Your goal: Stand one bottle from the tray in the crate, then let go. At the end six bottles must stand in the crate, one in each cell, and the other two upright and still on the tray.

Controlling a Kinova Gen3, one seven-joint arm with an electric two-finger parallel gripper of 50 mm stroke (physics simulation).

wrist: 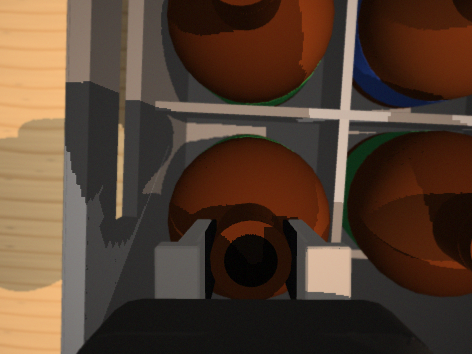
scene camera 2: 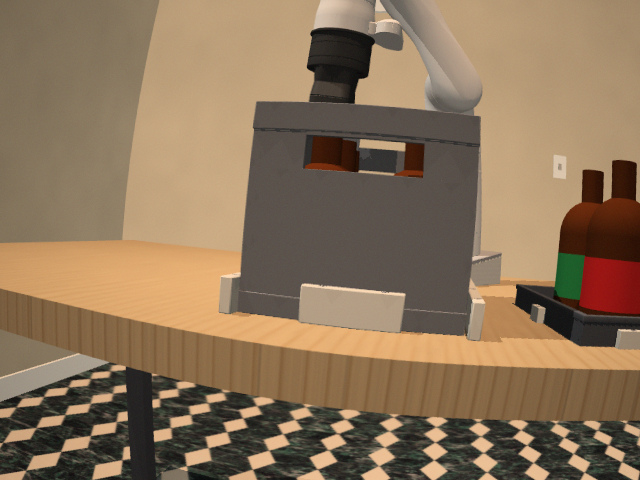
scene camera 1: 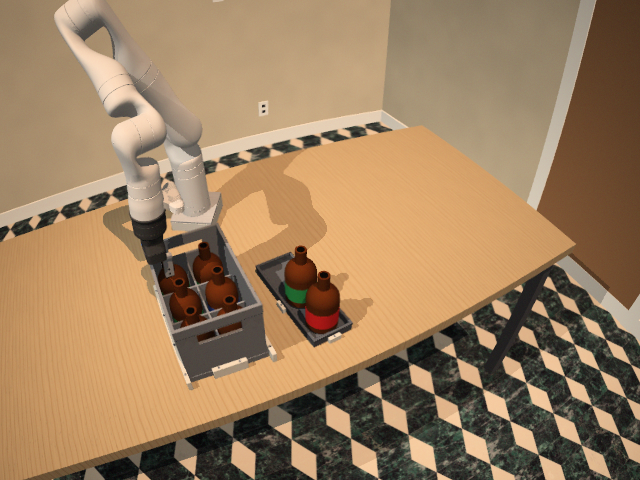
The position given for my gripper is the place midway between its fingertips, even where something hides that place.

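Note:
My gripper [scene camera 1: 167, 270] [wrist: 249, 247]. Grey crate [scene camera 2: 415, 236] [wrist: 170, 118] [scene camera 1: 198, 358]. Dark tray [scene camera 1: 271, 272], out of frame in the wrist view. Red-label bottle [scene camera 1: 322, 306]. Green-label bottle [scene camera 2: 572, 242] [scene camera 1: 300, 272], out of frame in the wrist view. Green-labelled bottle [wrist: 249, 183].

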